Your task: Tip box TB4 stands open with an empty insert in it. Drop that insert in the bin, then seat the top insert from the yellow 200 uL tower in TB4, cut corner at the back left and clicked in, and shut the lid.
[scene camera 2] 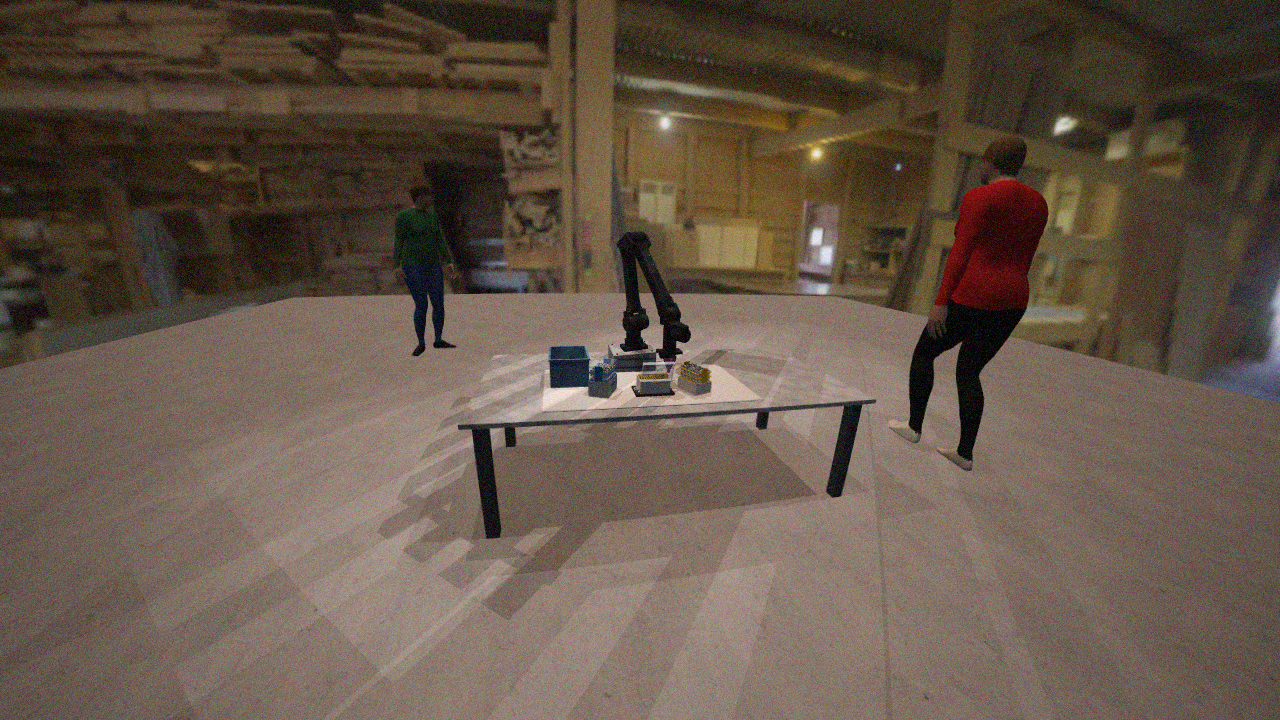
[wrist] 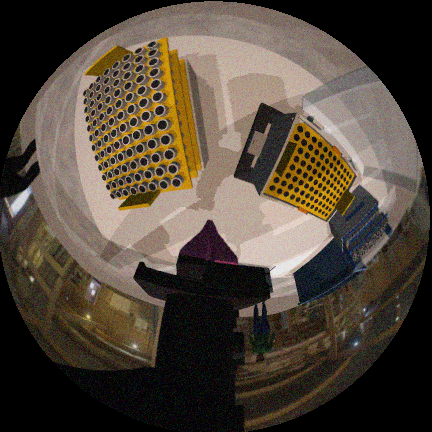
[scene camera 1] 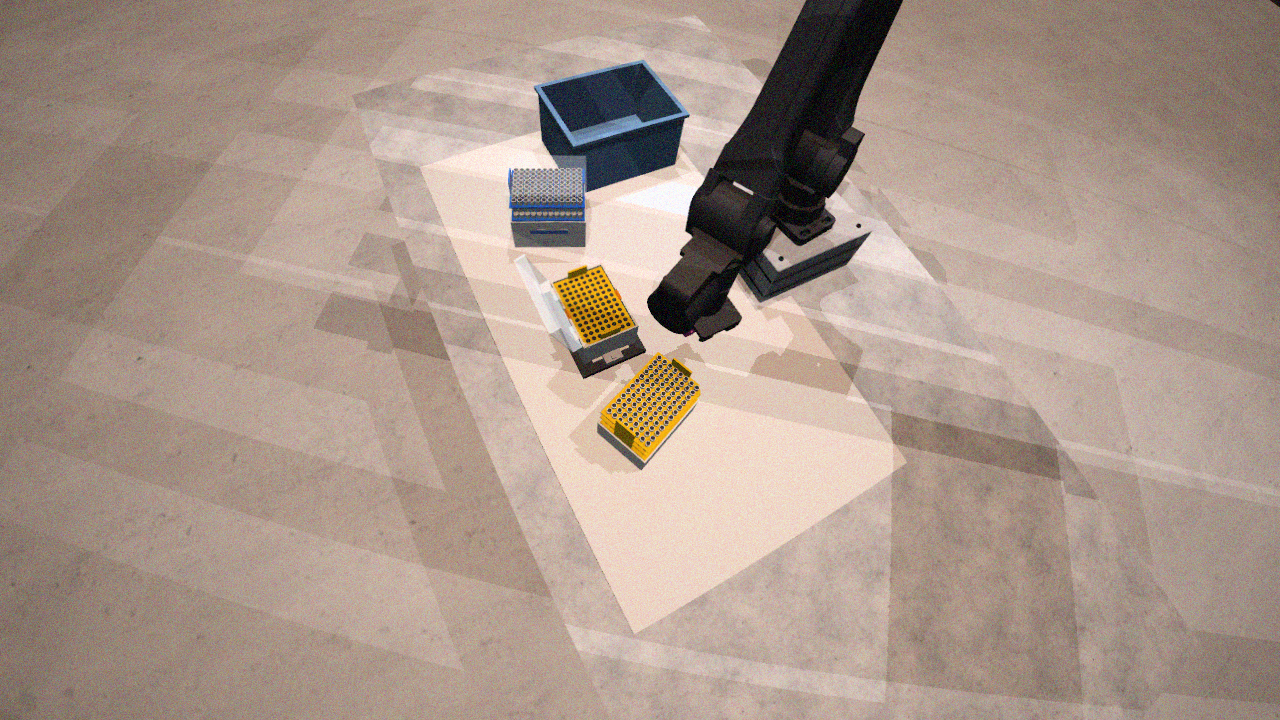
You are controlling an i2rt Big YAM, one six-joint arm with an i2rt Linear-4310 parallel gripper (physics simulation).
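Observation:
Tip box TB4 stands open on the pale mat, its clear lid folded back. A yellow insert with empty holes sits in it. The yellow 200 uL tower, full of tips, stands in front of TB4. The blue bin stands at the back. My gripper is shut and empty. It hangs low over the mat to the right of TB4, touching neither box nor tower.
A blue tip tower stands between the bin and TB4. The arm's base plate is right of the gripper. The table's front edge shows in scene camera 2. Two people stand on the floor, one in red, one in green.

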